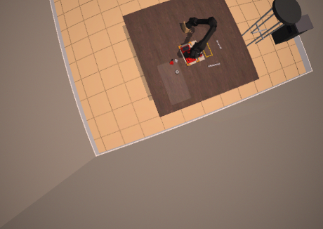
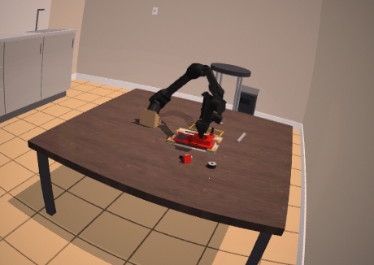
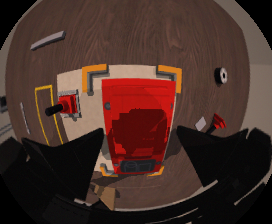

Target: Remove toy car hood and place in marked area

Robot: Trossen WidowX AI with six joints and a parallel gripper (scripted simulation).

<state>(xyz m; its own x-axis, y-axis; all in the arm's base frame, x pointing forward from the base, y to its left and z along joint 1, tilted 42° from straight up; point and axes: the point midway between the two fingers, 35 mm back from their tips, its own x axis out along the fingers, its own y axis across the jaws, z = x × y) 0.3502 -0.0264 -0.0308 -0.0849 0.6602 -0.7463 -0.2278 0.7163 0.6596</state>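
Now: the hood 20 mm below my gripper tip. From my gripper tip the other things lie so: black ring (180 mm to the right, 140 mm ahead, 50 mm below); then grey bar (270 mm to the left, 130 mm ahead, 50 mm below).
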